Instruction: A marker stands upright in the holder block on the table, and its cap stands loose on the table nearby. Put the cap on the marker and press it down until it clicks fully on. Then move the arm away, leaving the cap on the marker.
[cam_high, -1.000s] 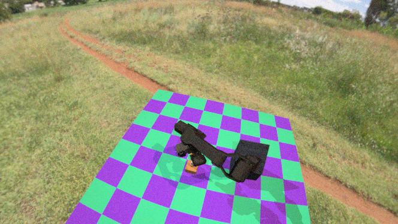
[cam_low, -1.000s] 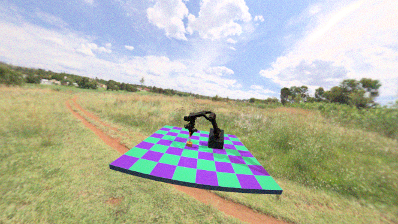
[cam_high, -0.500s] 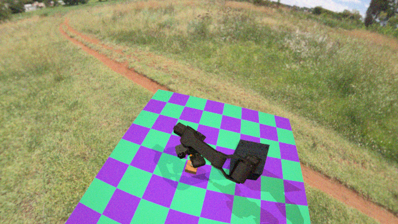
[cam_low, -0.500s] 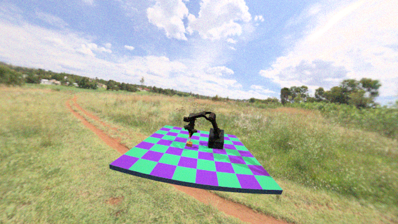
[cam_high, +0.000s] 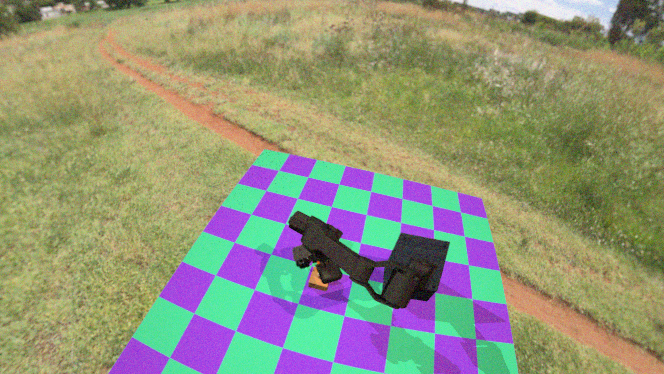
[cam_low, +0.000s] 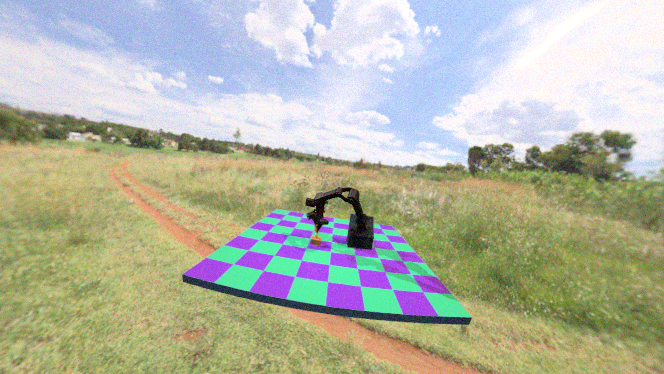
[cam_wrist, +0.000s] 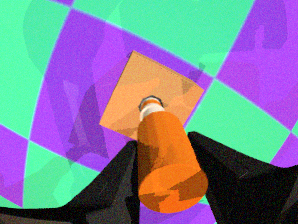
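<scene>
The marker is 3 cm below my gripper tip. Round my gripper tip: orange cap 1 cm above; then holder block 8 cm below.
</scene>
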